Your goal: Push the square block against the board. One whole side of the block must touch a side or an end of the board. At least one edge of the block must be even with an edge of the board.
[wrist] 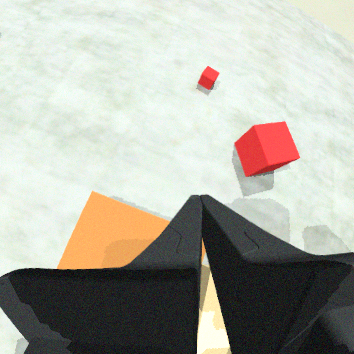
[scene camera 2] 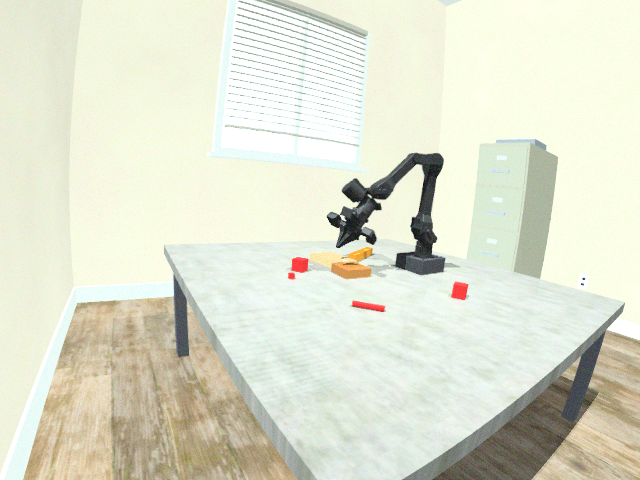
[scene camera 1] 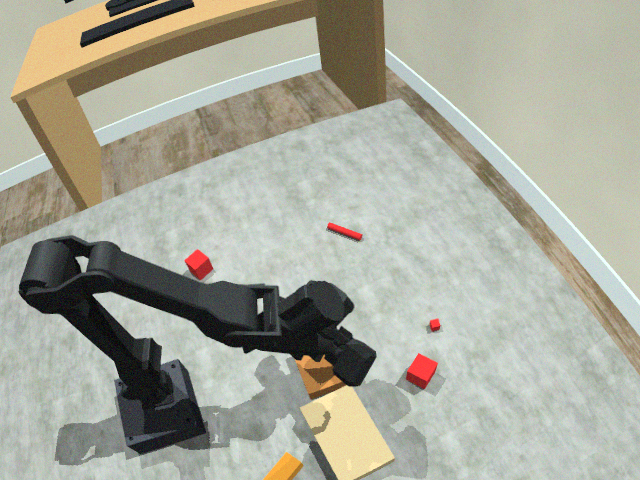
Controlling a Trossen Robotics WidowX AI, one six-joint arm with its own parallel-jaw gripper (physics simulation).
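Seen in the pictures: gripper, fingertip midpoint: [wrist: 198,202] [scene camera 2: 336,247] [scene camera 1: 355,343]; arm's base, link origin: [scene camera 2: 423,256] [scene camera 1: 155,390].
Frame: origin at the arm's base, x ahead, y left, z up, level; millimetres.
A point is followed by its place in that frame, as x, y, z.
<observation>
The orange square block [scene camera 1: 319,388] @[287, -79, -27] [scene camera 2: 351,270] @[346, 14, -29] [wrist: 110,225] @[343, -8, -27] lies flat at one end of the pale yellow board [scene camera 1: 356,436] @[314, -187, -26] [scene camera 2: 326,258] @[343, -150, -27] [wrist: 215,320] @[303, -107, -27]. In scene camera 1 its near side lies close along that end, and their right corners look nearly in line. The arm covers part of the block there, so I cannot tell if the whole side touches. My gripper [scene camera 2: 338,245] @[368, -49, 35] [wrist: 198,202] @[368, -49, 35] is shut and empty, with its tips above the table near the block and board. Its tips are hidden in scene camera 1, and the fingers cover much of the joint in the wrist view.
A red cube [scene camera 1: 422,369] @[464, -120, -16] [scene camera 2: 299,265] @[477, -97, -34] [wrist: 267,148] @[453, -107, -16] and a tiny red cube [scene camera 1: 434,324] @[531, -36, -40] [scene camera 2: 291,275] @[538, -26, -44] [wrist: 208,78] @[525, -34, -41] lie beyond the block. Another red cube [scene camera 1: 199,264] @[136, 269, -16] [scene camera 2: 459,290] @[149, 297, -30], a red rod [scene camera 1: 344,231] @[457, 253, -44] [scene camera 2: 368,306] @[463, 262, -47] and a yellow-orange bar [scene camera 1: 282,467] @[182, -197, -25] [scene camera 2: 360,254] @[150, -204, -31] lie farther off.
</observation>
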